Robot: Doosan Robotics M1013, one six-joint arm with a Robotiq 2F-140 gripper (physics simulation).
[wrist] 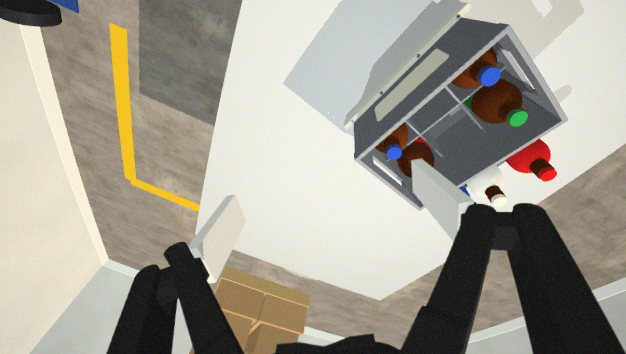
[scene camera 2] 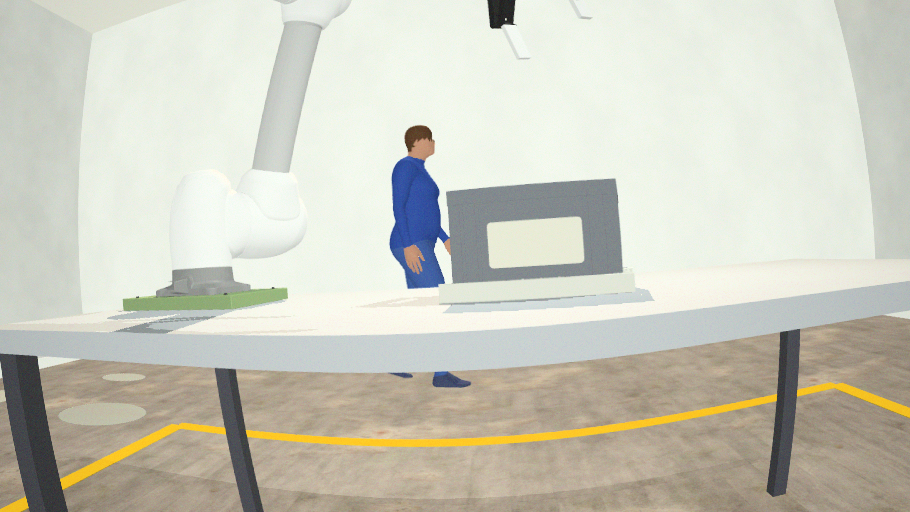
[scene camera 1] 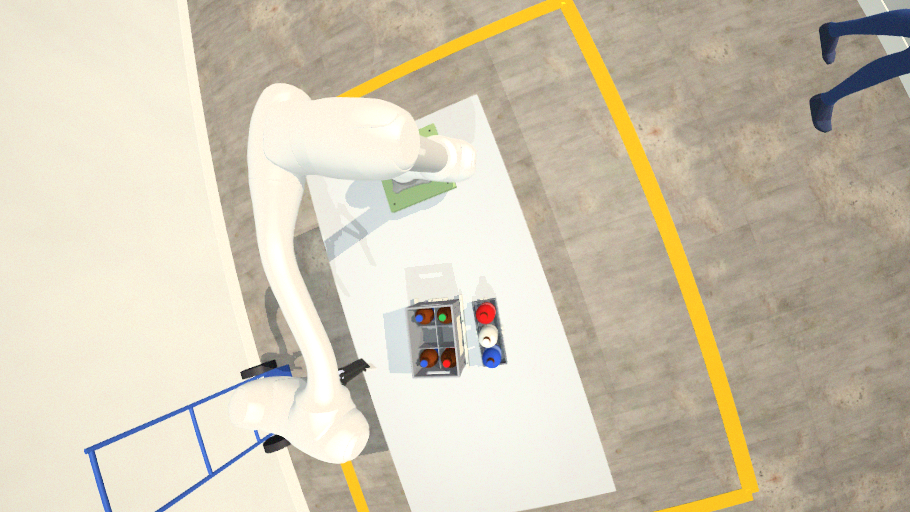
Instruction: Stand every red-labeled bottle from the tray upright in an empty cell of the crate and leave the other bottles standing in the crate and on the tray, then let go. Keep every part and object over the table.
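Frame: origin at the arm's base, x ahead, y left, z up, level; centimetres.
Seen in the pictures: gripper, fingertip midpoint: (wrist: 323,193) (scene camera 2: 553,38) (scene camera 1: 360,385); arm's base at its link origin: (scene camera 2: 203,293).
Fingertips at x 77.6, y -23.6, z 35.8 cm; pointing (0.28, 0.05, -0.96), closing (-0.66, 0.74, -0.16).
Note:
Pixels of each thing's top centre, then the offset from my fingertips to it. "spot": a spot on its surface instead. Level surfaces: height alone.
- grey crate at its top centre: (scene camera 2: 545,193) (wrist: 477,164) (scene camera 1: 449,341) dx -3.8, dy +26.5, dz -20.8 cm
- narrow dark tray at a spot on its surface: (scene camera 1: 498,323) spot: dx -3.1, dy +44.3, dz -37.9 cm
- cream rail at its top centre: (scene camera 2: 537,278) (wrist: 398,75) dx -6.2, dy +10.0, dz -35.4 cm
- white table at its surface level: dz -38.4 cm
The grey crate (scene camera 1: 455,343) (scene camera 2: 470,235) (wrist: 462,45) has bottles in its four corner cells; its two middle cells are empty. Their caps are two blue, one green and one red. Beside it, the narrow dark tray (scene camera 1: 498,323) holds a row of three upright bottles: a red one (scene camera 1: 485,312) (wrist: 529,155), a white one (scene camera 1: 488,335) (wrist: 487,181) and a blue one (scene camera 1: 491,357), mostly hidden in the wrist view. My gripper (scene camera 2: 550,26) (wrist: 323,193) is wide open and empty, high above the table, off to the crate's side. One finger covers part of the crate in the wrist view.
A cream rail (scene camera 2: 534,290) runs along the crate's long side on the white table (scene camera 1: 509,439). The arm's green base plate (scene camera 1: 397,202) (scene camera 2: 260,298) is at the table's other end. A blue cart (scene camera 1: 200,439) and cardboard boxes (wrist: 270,305) stand off the table. A person (scene camera 2: 416,197) stands behind it.

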